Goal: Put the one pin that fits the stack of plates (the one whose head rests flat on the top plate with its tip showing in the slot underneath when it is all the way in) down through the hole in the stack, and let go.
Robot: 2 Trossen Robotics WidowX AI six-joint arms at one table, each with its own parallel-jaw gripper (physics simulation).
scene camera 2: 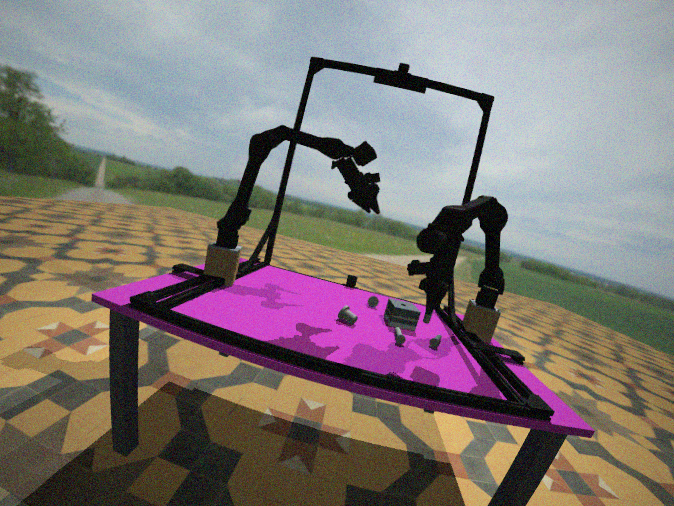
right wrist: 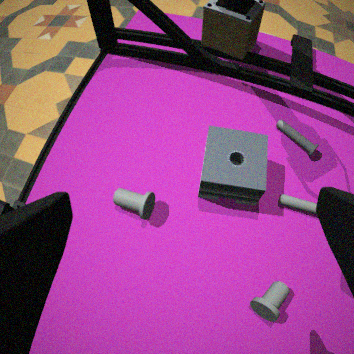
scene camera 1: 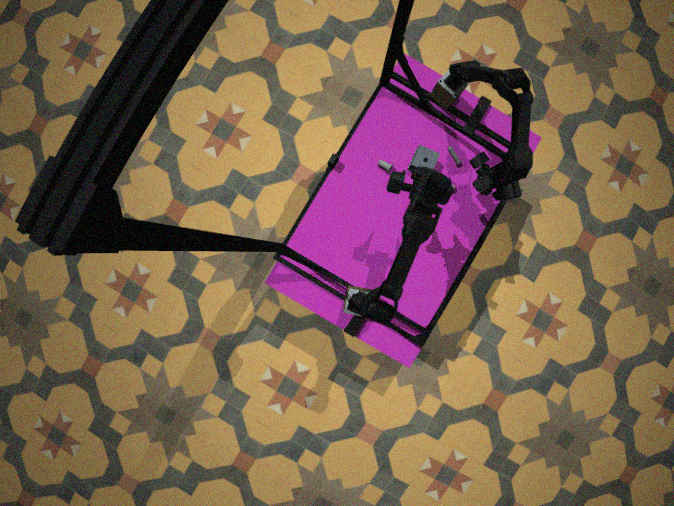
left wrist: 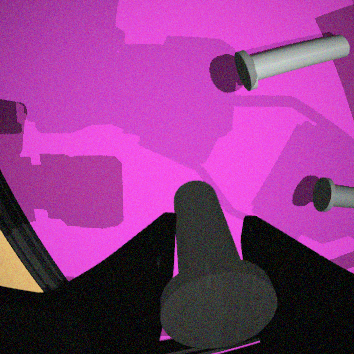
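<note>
The grey stack of plates (scene camera 1: 424,157) (scene camera 2: 401,314) (right wrist: 220,172) stands on the table, with a round hole (right wrist: 236,158) in its top plate. My left gripper (scene camera 2: 431,306) (left wrist: 208,225) is shut on a dark grey pin (left wrist: 218,305), its wide round head nearest the wrist camera and its shaft pointing away between the fingers. It holds the pin above the table, right of the stack in scene camera 2. My right gripper (scene camera 2: 373,210) (right wrist: 198,203) is open and empty, high above the table. The bottom slot is not clear to see.
Other pins lie loose: a short one (scene camera 1: 384,165) (scene camera 2: 372,301) (right wrist: 132,201), a wide-headed one (scene camera 2: 346,315) (right wrist: 271,301), a thin one (scene camera 1: 454,155) (scene camera 2: 434,342) (right wrist: 297,137), and one (scene camera 2: 399,336) (right wrist: 298,204) partly behind a right finger. Black rails edge the magenta table (scene camera 1: 326,217) (scene camera 2: 239,321).
</note>
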